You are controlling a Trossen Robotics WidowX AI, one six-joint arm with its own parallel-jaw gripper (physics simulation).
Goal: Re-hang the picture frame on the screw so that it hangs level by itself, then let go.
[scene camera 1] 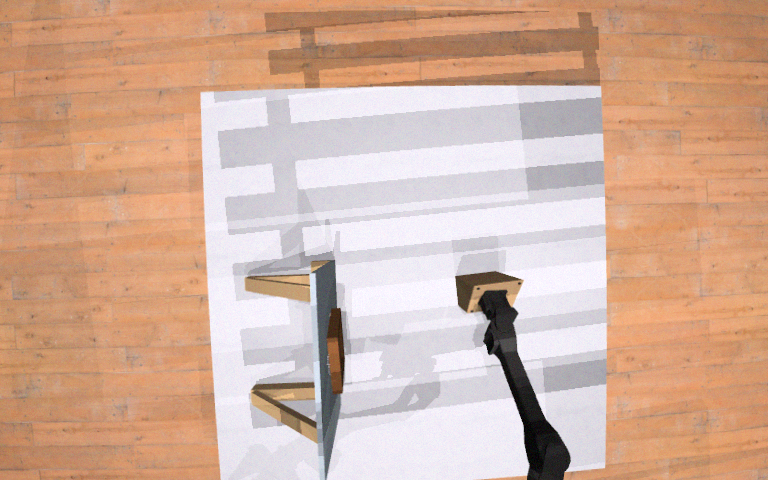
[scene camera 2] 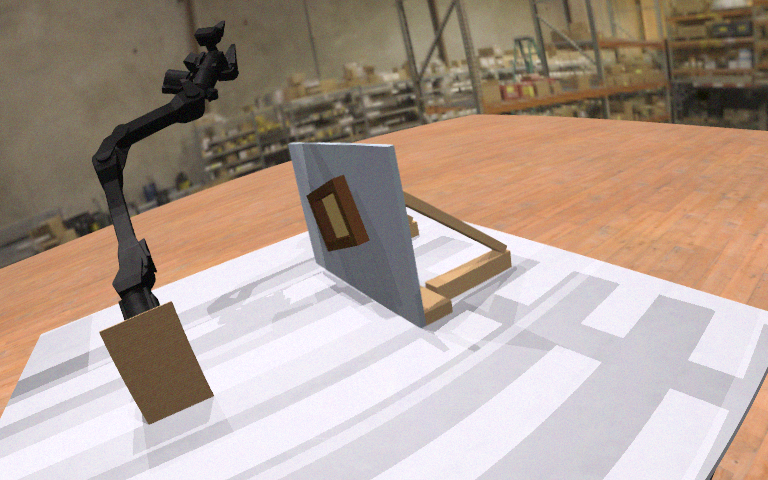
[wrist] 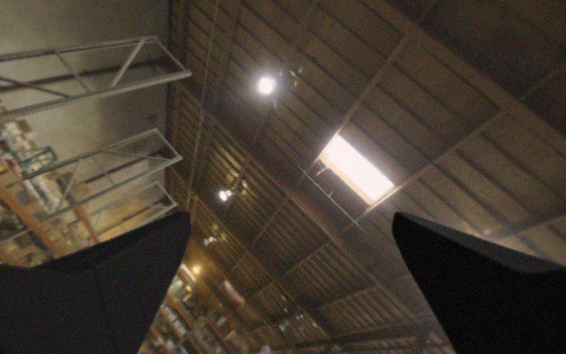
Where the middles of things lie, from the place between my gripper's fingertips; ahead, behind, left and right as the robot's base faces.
Right now my hand is 480 mm above the brown picture frame [scene camera 2: 332,204], 340 mm to the left of it and 80 mm short of it. From my hand the other things lie so: grey wall panel [scene camera 2: 384,268]: 500 mm below, 320 mm to the right, 100 mm ahead.
